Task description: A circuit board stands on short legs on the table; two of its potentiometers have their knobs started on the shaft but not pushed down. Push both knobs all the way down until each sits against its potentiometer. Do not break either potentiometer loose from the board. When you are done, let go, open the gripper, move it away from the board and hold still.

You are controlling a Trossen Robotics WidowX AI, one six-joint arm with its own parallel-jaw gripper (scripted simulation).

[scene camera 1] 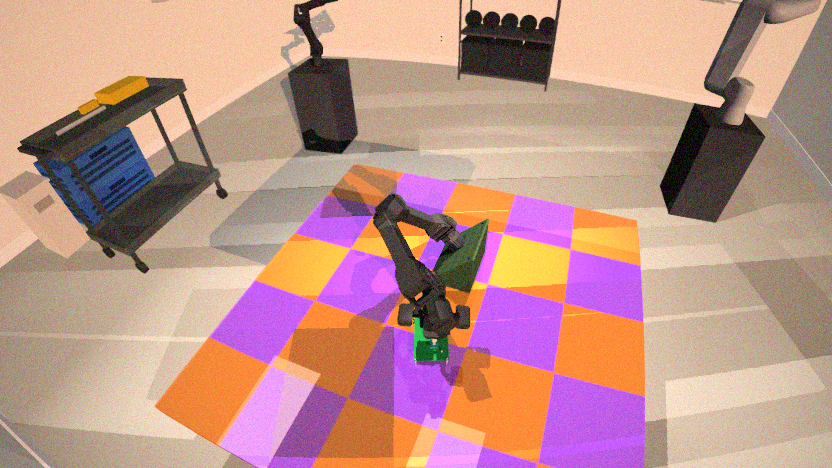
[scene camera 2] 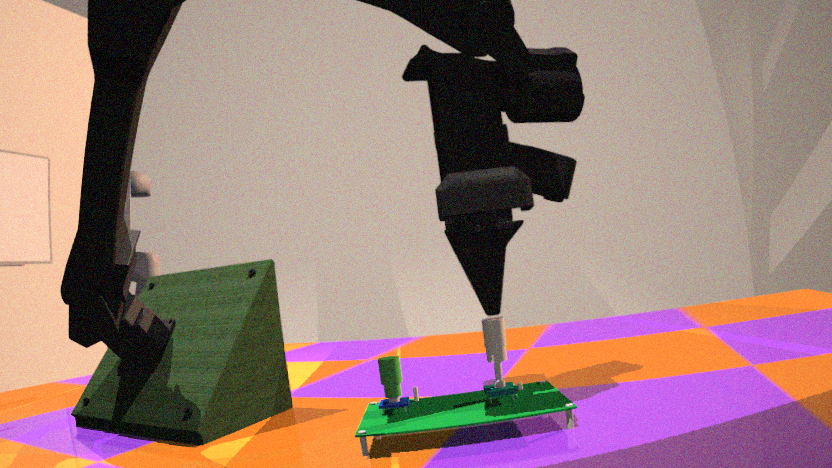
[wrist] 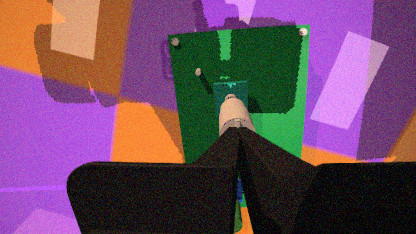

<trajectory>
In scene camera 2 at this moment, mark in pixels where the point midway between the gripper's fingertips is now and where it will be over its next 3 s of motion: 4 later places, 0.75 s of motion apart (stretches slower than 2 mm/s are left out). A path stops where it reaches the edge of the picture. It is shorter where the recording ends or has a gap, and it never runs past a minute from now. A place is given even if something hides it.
My gripper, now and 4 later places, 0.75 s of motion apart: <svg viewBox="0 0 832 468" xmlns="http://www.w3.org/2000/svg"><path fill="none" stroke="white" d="M493 315L493 320L494 326L494 334L495 340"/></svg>
</trajectory>
